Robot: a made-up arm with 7 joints. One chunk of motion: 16 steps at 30 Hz.
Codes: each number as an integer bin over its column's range. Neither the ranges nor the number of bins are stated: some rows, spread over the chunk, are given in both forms.
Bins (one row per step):
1: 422 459 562 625 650 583
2: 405 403 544 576 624 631
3: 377 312 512 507 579 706
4: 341 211 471 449 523 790
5: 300 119 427 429 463 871
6: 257 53 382 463 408 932
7: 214 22 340 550 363 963
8: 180 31 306 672 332 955
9: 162 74 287 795 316 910
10: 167 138 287 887 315 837
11: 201 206 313 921 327 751
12: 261 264 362 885 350 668
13: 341 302 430 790 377 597
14: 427 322 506 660 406 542
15: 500 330 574 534 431 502
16: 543 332 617 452 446 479
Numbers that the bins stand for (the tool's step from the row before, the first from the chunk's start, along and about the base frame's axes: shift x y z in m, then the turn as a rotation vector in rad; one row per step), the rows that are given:
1: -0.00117 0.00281 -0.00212 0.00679 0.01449 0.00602
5: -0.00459 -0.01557 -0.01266 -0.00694 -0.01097 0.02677
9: -0.00846 -0.01800 -0.02359 0.01871 -0.03098 0.02959
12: -0.00568 -0.00773 -0.01774 0.02501 -0.02635 0.01214
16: 0.00222 -0.00405 0.00217 -0.00533 -0.01328 -0.00148
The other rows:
2: -0.00165 -0.00022 -0.00353 0.00336 0.01095 0.00948
3: -0.00243 -0.00514 -0.00602 -0.00147 0.00482 0.01488
4: -0.00344 -0.01059 -0.00923 -0.00554 -0.00280 0.02094
6: -0.00580 -0.01914 -0.01617 -0.00456 -0.01846 0.03117
7: -0.00700 -0.02081 -0.01945 0.00154 -0.02458 0.03341
8: -0.00795 -0.02032 -0.02211 0.01009 -0.02880 0.03283
10: -0.00832 -0.01454 -0.02359 0.02515 -0.03112 0.02432
11: -0.00737 -0.01086 -0.02156 0.02753 -0.02948 0.01813
13: -0.00344 -0.00568 -0.01243 0.01836 -0.02268 0.00703
14: -0.00103 -0.00459 -0.00649 0.00925 -0.01873 0.00306
15: 0.00101 -0.00416 -0.00118 0.00042 -0.01533 0.00018

